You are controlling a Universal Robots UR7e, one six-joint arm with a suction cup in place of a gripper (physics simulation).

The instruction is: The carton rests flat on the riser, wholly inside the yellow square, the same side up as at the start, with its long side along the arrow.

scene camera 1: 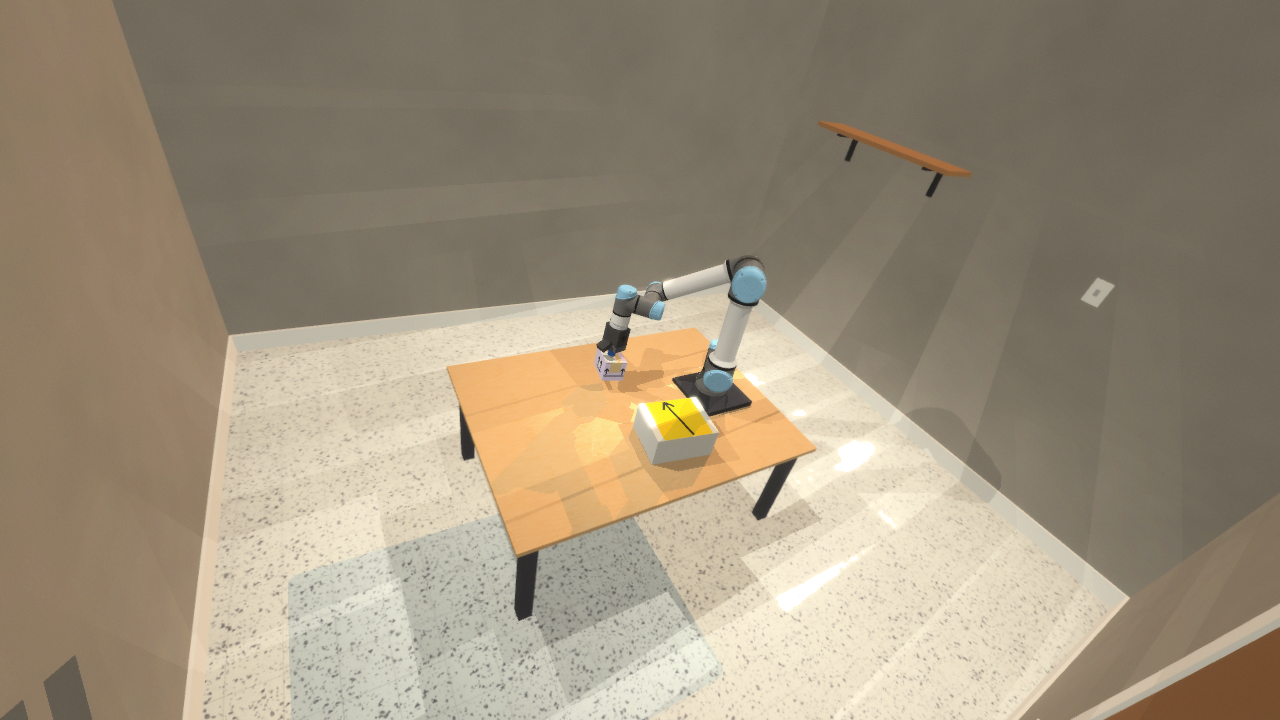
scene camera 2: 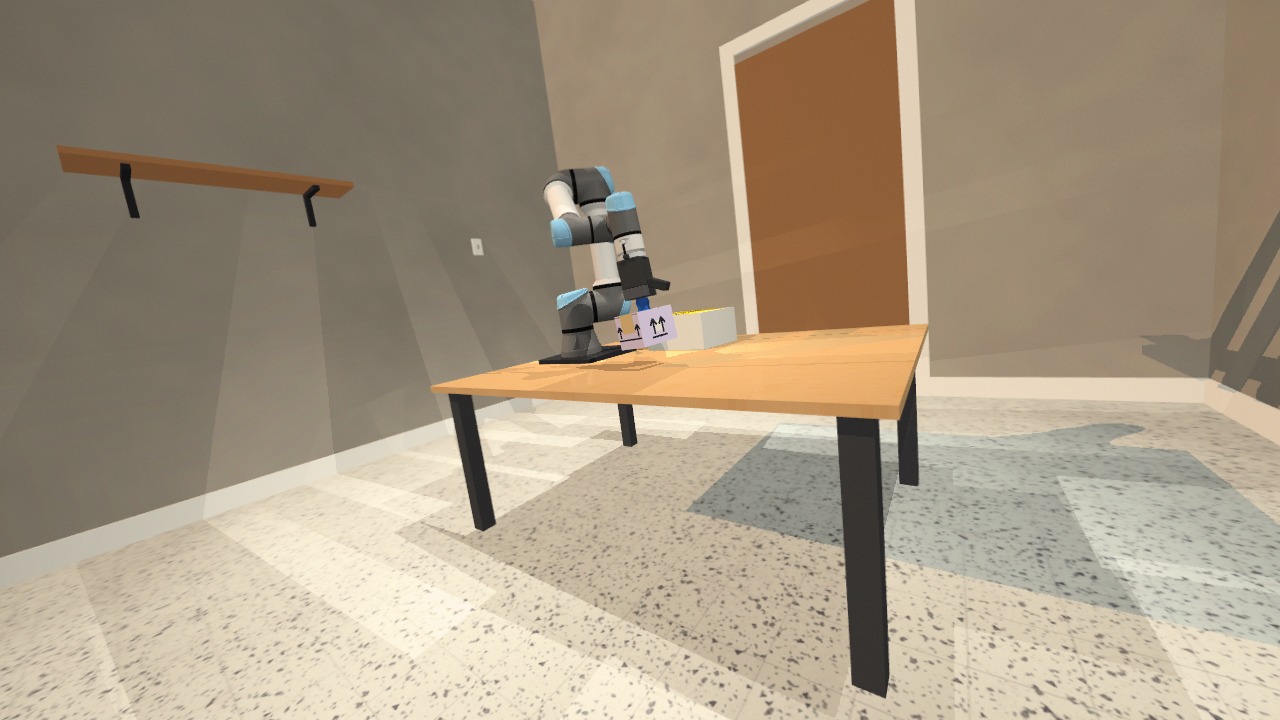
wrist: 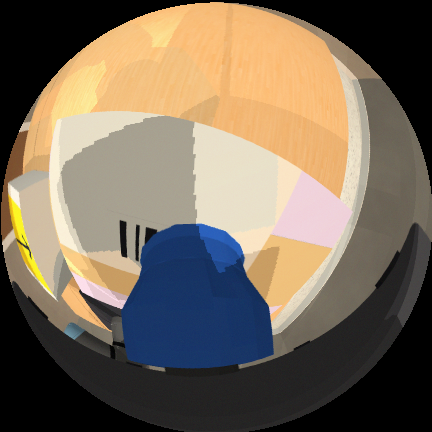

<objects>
My suction cup (wrist: pixel 193 306) carries a carton (scene camera 2: pixel 641 329); nothing else touches it. A riser (scene camera 1: pixel 671 430) sits on the table.
</objects>
